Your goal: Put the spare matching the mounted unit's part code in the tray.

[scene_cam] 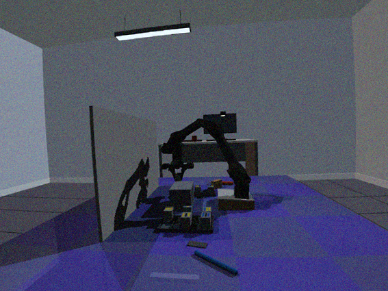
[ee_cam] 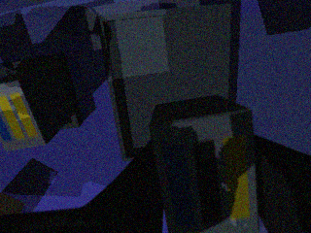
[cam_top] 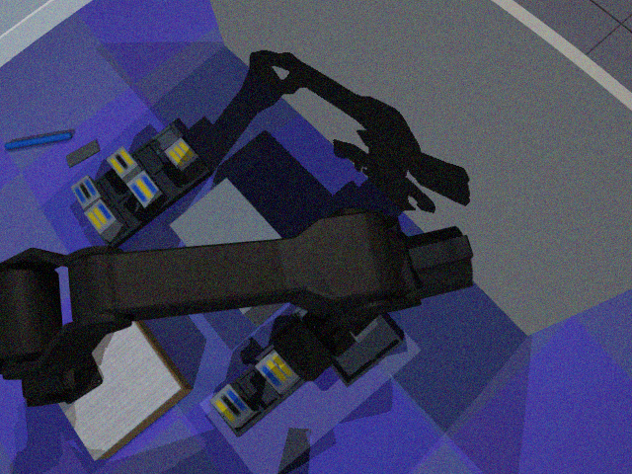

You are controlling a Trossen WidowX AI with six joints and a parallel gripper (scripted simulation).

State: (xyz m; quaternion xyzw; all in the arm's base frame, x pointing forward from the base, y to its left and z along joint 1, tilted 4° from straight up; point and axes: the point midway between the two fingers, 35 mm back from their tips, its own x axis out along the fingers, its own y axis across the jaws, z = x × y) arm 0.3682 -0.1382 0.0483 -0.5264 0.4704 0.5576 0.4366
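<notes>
Now: the dark flat tray 1 cm behind my gripper tip and 8 cm below it. The rest, counted from my gripper tip: tall dark panel 15 cm ahead, 20 cm to the left, 14 cm above; small rack 15 cm behind, 1 cm to the right, 8 cm below; mounted unit 8 cm behind, 17 cm to the left, 3 cm below.
</notes>
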